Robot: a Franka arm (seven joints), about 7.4 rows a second.
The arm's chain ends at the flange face. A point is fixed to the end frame.
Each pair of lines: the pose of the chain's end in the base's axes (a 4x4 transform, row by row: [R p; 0 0 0 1], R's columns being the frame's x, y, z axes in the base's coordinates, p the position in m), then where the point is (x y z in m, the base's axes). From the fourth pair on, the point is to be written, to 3 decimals.
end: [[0.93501 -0.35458 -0.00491 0.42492], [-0.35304 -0.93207 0.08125 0.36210], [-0.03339 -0.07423 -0.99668 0.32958], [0 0 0 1]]
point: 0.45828 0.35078 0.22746
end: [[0.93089 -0.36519 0.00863 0.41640], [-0.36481 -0.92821 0.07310 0.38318], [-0.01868 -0.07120 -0.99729 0.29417], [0 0 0 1]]
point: 0.45090 0.37061 0.19257
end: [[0.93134 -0.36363 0.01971 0.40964], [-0.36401 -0.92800 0.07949 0.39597], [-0.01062 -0.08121 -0.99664 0.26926], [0 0 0 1]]
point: 0.44528 0.38408 0.16798
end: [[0.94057 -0.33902 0.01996 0.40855], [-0.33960 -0.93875 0.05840 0.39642], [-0.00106 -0.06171 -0.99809 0.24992], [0 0 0 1]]
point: 0.445 0.383 0.149
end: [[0.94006 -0.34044 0.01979 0.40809], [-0.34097 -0.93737 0.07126 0.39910], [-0.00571 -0.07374 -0.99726 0.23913], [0 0 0 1]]
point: 0.444 0.387 0.138
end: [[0.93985 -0.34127 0.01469 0.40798], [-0.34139 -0.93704 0.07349 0.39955], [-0.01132 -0.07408 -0.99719 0.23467], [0 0 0 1]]
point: 0.444 0.388 0.133
